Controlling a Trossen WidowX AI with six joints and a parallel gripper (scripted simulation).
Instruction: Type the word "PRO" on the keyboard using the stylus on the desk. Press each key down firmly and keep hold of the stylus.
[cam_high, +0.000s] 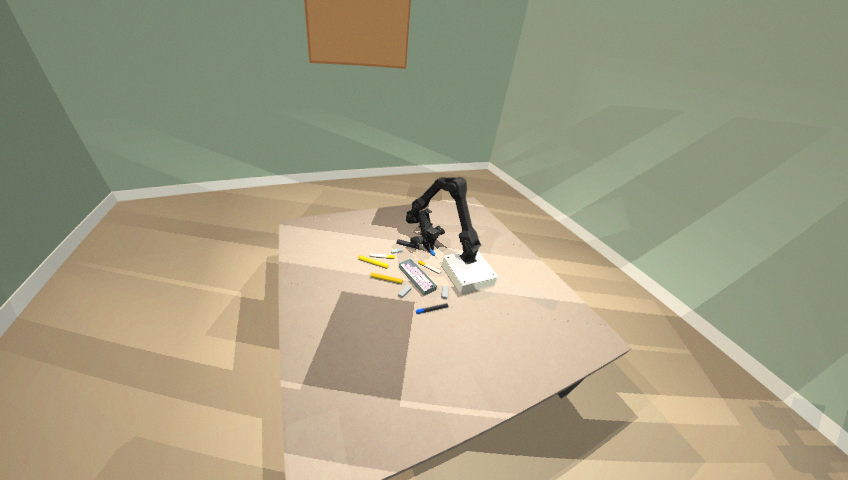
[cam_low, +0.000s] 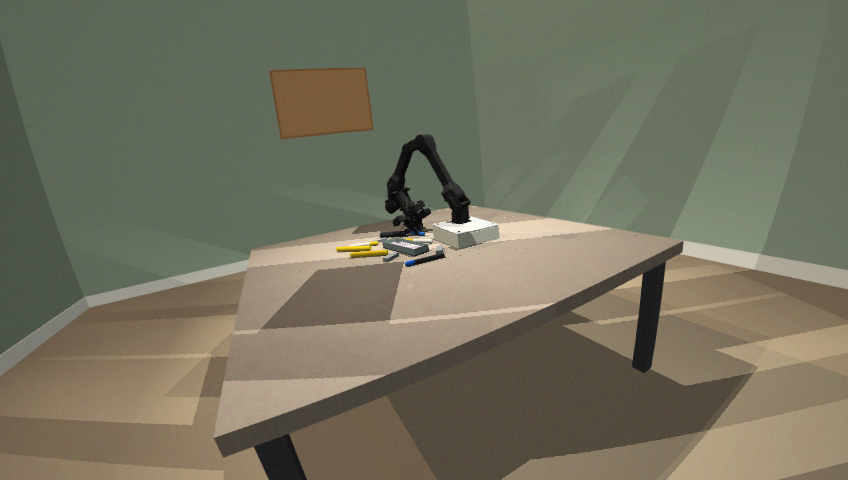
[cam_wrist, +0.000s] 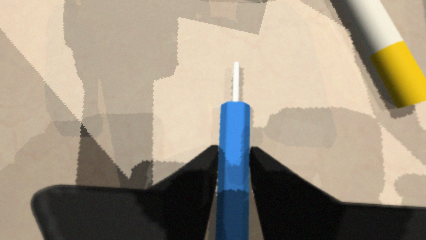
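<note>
My gripper tip is 240 mm short of the grey block and 200 mm to the right of it. The rest, counted from my gripper tip: grey stylus tip: 50 mm to the left, 10 mm behind; blue stylus: 20 mm to the left; blue-capped dark pen: 320 mm to the left, 200 mm ahead.
</note>
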